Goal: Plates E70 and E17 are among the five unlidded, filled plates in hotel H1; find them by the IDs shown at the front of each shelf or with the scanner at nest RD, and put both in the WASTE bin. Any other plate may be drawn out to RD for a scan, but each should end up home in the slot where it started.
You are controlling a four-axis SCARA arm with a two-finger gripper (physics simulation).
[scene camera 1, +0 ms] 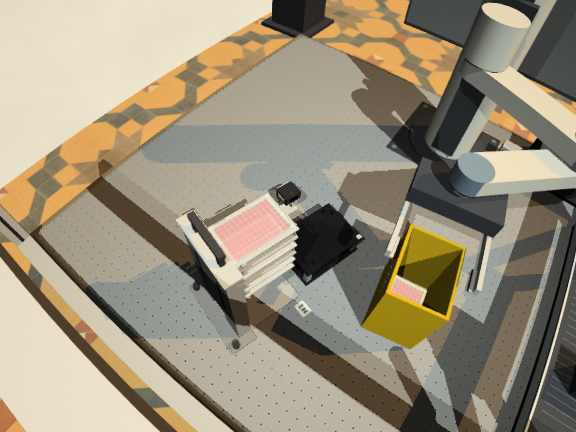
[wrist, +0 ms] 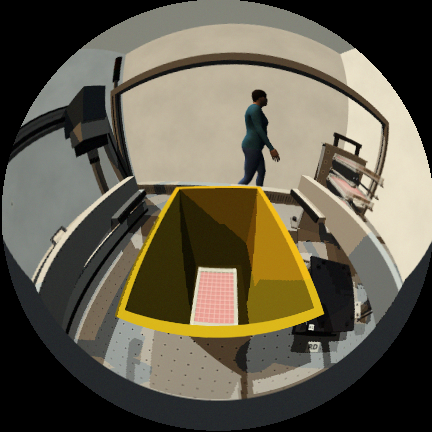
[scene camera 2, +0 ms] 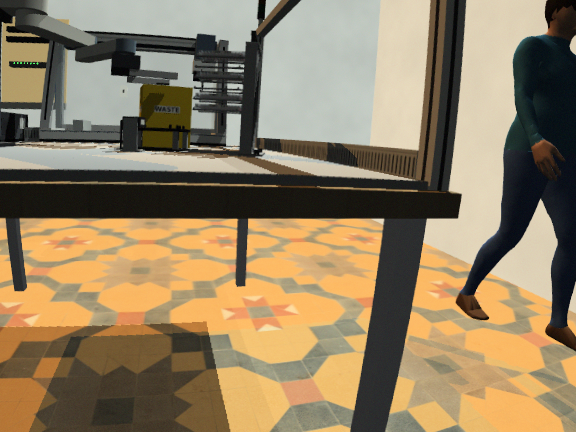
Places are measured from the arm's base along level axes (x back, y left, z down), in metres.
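Pixels of known places: gripper, fingertip midpoint: (scene camera 1: pixel 431 272) (wrist: pixel 217 180) (scene camera 2: pixel 173 79); arm's base, link origin: (scene camera 1: pixel 445 146).
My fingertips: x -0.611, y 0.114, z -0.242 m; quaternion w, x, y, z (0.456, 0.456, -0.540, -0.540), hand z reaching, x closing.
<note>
Ahead of a thing's pixels: the offset from my fingertips to its top centre. "*": to the spot under its first point.
The yellow WASTE bin @(dx +0.023, dy -0.004, dz +0.029 m) (scene camera 1: pixel 400 327) (scene camera 2: pixel 167 97) (wrist: pixel 220 331) stands upright. One pink-filled plate @(dx +0.027, dy +0.001, dz +0.209 m) (scene camera 1: pixel 407 290) (wrist: pixel 216 297) lies inside it, low down; its ID is not readable. My gripper (scene camera 1: pixel 432 270) (scene camera 2: pixel 172 79) (wrist: pixel 217 180) is open, its fingers apart over the bin mouth with no plate between them. Hotel H1 (scene camera 1: pixel 231 282) (scene camera 2: pixel 248 100) (wrist: pixel 325 160) holds several stacked plates; the pink top plate @(dx -0.134, dy -0.286, dz -0.039 m) (scene camera 1: pixel 255 227) shows best in scene camera 1. No shelf IDs are legible. Nest RD @(dx +0.036, dy -0.237, dz +0.160 m) (scene camera 1: pixel 327 237) (wrist: pixel 332 290) is a black stand with no plate on it.
A small black box @(dx +0.086, dy -0.363, dz +0.146 m) (scene camera 1: pixel 288 192) stands beside the hotel and the nest. The arm column (scene camera 1: pixel 460 115) rises at the table's back right. A person (scene camera 2: pixel 535 100) (wrist: pixel 256 125) is beyond the table. Dark frame posts @(* dx -0.405, dy -0.839, dz +0.094 m) (scene camera 2: pixel 445 95) stand at its edge.
</note>
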